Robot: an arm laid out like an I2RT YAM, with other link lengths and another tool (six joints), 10 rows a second.
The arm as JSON. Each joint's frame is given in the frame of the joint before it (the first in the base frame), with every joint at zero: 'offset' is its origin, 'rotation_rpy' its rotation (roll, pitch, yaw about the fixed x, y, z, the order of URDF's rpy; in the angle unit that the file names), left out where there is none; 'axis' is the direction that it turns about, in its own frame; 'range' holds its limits. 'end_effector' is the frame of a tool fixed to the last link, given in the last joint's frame.
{
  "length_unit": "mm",
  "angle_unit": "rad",
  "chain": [
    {
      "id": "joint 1",
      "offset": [
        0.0,
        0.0,
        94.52
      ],
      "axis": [
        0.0,
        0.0,
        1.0
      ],
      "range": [
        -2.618,
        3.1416
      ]
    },
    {
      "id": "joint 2",
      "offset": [
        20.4,
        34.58,
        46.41
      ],
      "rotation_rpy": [
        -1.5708,
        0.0,
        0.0
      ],
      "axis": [
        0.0,
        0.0,
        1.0
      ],
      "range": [
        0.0,
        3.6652
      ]
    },
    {
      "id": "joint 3",
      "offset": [
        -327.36,
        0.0,
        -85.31
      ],
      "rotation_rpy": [
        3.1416,
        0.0,
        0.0
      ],
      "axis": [
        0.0,
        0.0,
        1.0
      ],
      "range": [
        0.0,
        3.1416
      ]
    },
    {
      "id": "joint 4",
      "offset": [
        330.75,
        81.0,
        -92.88
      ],
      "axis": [
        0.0,
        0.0,
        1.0
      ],
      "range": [
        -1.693,
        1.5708
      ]
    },
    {
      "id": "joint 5",
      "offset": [
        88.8,
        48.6,
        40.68
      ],
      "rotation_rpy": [
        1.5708,
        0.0,
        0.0
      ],
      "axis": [
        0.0,
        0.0,
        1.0
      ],
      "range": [
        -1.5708,
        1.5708
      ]
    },
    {
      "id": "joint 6",
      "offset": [
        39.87,
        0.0,
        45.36
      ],
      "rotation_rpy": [
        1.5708,
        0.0,
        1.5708
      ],
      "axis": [
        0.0,
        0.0,
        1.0
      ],
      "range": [
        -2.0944,
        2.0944
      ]
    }
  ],
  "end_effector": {
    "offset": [
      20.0,
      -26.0,
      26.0
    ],
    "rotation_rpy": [
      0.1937,
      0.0,
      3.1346
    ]
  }
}
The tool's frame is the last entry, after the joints.
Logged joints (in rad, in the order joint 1, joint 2, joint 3, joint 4, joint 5, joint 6), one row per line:
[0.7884, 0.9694, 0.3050, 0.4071, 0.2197, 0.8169]
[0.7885, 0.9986, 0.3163, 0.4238, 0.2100, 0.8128]
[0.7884, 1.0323, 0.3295, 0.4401, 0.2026, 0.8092]
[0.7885, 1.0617, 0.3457, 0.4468, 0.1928, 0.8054]
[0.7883, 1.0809, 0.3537, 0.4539, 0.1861, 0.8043]
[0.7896, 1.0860, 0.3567, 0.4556, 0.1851, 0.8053]
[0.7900, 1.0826, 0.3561, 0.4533, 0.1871, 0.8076]
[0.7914, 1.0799, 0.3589, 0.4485, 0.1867, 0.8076]
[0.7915, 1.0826, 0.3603, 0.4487, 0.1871, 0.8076]
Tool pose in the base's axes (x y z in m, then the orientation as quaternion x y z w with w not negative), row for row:
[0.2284, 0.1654, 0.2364, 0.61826, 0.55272, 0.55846, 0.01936]
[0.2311, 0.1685, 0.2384, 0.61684, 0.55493, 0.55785, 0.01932]
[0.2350, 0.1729, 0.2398, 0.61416, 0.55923, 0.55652, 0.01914]
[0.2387, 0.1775, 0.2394, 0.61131, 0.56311, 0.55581, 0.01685]
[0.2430, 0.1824, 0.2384, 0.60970, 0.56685, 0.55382, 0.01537]
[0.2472, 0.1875, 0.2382, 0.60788, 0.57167, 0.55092, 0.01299]
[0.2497, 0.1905, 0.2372, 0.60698, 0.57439, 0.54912, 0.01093]
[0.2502, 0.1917, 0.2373, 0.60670, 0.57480, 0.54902, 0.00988]
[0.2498, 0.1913, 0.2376, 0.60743, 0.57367, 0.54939, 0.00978]
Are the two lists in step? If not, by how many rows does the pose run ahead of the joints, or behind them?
The pose runs 2 rows behind the joints: the pose in row i belongs to the joints in row i - 2.
